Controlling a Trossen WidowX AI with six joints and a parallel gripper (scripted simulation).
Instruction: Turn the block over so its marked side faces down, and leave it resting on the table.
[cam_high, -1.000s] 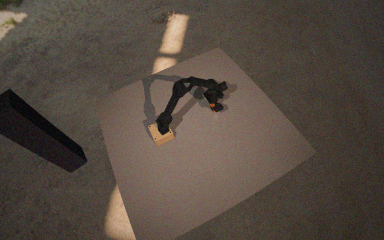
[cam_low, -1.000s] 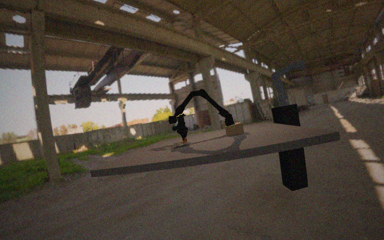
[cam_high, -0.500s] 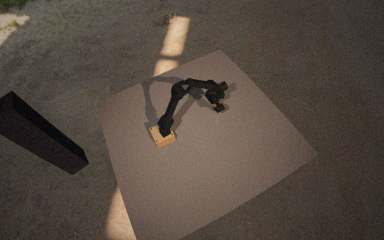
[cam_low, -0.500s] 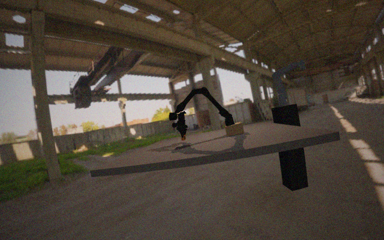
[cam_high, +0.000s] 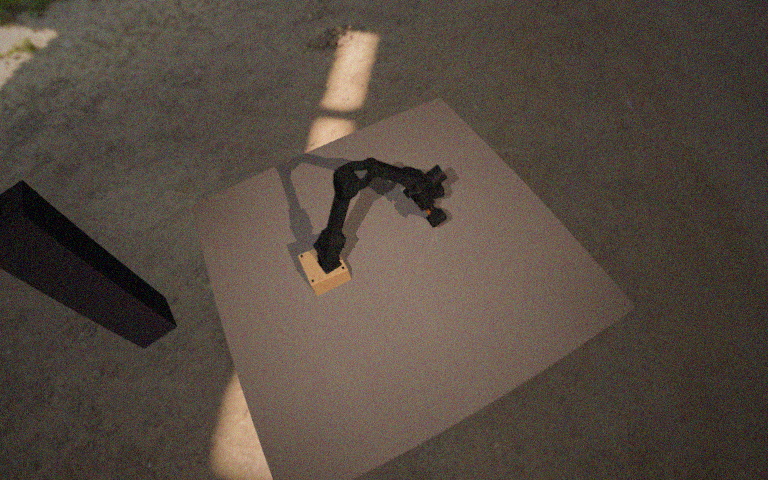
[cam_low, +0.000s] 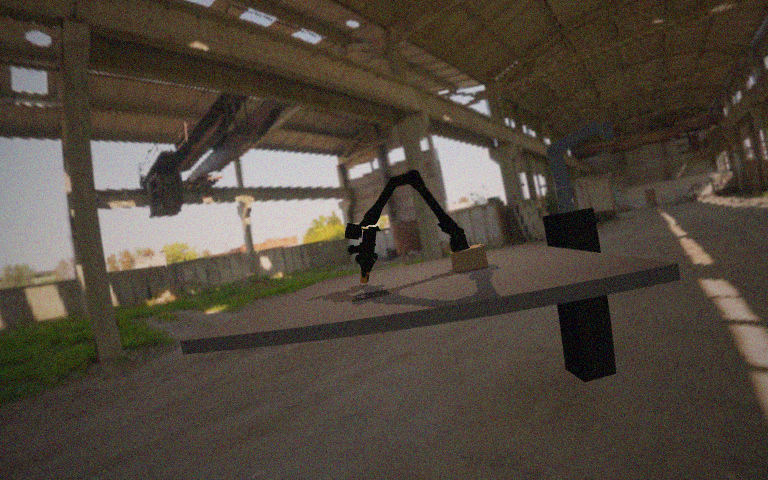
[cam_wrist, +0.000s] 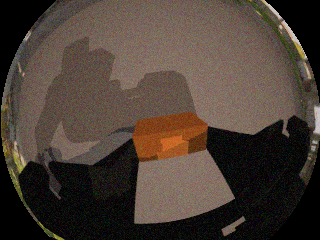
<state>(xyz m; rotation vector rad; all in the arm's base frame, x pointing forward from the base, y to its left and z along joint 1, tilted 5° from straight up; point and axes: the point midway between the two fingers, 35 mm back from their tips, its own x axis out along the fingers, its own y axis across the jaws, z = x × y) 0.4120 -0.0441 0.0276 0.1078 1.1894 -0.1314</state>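
Right now the orange block is right at my gripper tip.
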